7 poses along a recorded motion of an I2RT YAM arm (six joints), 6.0 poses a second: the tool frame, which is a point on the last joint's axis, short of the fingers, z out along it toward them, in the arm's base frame.
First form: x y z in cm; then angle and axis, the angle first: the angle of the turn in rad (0 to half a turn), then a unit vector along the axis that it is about.
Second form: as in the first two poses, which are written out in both.
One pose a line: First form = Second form
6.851 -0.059 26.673 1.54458 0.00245 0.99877 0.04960 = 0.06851 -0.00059 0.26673 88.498 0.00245 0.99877 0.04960
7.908 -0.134 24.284 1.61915 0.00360 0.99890 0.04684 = 0.07908 -0.00134 0.24284 92.770 0.00360 0.99890 0.04684
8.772 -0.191 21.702 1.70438 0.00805 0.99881 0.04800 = 0.08772 -0.00191 0.21702 97.654 0.00805 0.99881 0.04800
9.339 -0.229 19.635 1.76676 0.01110 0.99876 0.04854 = 0.09339 -0.00229 0.19635 101.228 0.01110 0.99876 0.04854
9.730 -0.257 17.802 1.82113 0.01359 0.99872 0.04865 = 0.09730 -0.00257 0.17802 104.343 0.01359 0.99872 0.04865
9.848 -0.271 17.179 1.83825 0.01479 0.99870 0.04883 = 0.09848 -0.00271 0.17179 105.324 0.01479 0.99870 0.04883
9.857 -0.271 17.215 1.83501 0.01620 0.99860 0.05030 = 0.09857 -0.00271 0.17215 105.138 0.01620 0.99860 0.05030
